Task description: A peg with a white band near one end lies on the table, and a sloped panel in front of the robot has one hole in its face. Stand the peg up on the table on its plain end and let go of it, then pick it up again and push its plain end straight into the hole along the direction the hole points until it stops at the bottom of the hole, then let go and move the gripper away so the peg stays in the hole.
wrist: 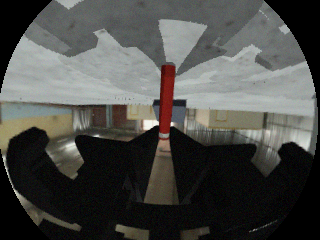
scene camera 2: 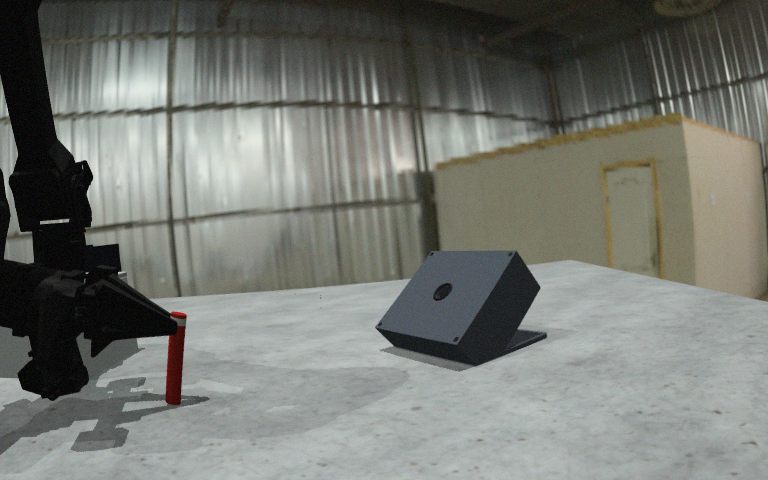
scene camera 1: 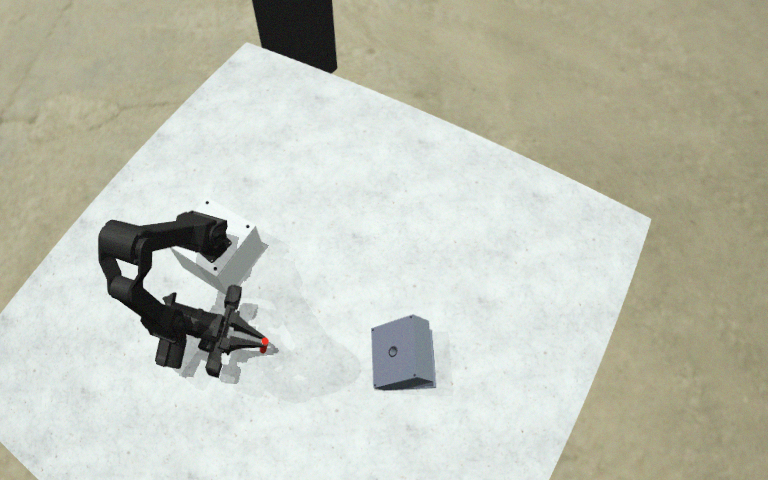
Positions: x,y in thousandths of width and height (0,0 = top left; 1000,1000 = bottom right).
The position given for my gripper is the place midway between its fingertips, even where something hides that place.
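I can see a red peg here, at (scene camera 2: 230,716) and again at (wrist: 523,310). There's a grey sloped panel as well, which you'd find at (scene camera 2: 641,609) and (scene camera 1: 536,701). And my gripper, that's at (scene camera 2: 231,680), then (wrist: 514,540) in the wrist view, plus (scene camera 1: 344,714).
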